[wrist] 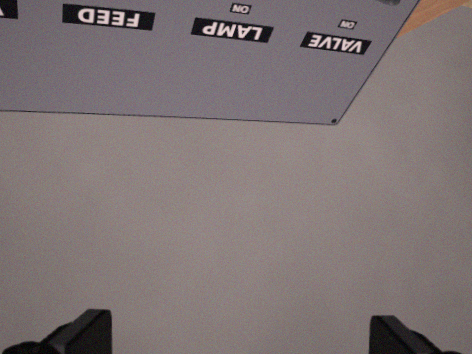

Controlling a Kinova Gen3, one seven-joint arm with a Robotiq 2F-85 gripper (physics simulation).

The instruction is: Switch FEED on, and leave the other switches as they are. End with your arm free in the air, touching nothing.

Labels:
A grey switch panel (304, 69) is 0.54 m from the lens.

